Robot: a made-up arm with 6 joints.
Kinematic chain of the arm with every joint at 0, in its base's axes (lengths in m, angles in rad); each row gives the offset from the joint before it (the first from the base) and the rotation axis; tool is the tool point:
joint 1: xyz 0 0 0.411 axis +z
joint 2: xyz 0 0 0 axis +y
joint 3: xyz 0 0 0.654 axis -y
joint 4: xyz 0 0 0 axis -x
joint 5: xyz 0.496 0 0 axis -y
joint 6: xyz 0 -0.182 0 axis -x
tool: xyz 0 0 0
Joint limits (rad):
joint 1: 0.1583..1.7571
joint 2: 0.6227..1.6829
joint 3: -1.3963..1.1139
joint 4: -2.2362..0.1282
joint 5: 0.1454..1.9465
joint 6: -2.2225..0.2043
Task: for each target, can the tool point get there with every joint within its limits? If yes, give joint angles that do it. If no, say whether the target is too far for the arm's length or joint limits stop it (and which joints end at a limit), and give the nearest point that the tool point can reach.
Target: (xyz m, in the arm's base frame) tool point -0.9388 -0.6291 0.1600
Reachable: no: joint limits stop it (at a limit: joint 1, joint 2, joint 4) | nearest point -0.1364 0.1171 0.2550 | short by 1.100 m
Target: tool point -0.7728 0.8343 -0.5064
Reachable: no: too far | nearest point -0.2640 0.7942 -0.1462 | short by 0.625 m
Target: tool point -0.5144 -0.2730 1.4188
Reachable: no: joint limits stop it (at a limit: joint 1, joint 2, joint 3, joint 4) | nearest point -0.1174 0.0160 0.5573 | short by 0.992 m
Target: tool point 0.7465 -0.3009 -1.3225
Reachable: no: too far | nearest point 0.6741 -0.0220 -0.1746 | short by 1.183 m
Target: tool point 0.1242 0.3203 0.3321
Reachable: yes | joints 1.6221 0.9479 -0.8352 -0.6895 1.6169 -1.5433
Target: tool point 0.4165 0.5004 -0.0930
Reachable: yes | joints 1.0809 1.5597 0.2040 -0.7589 1.3131 -0.2291
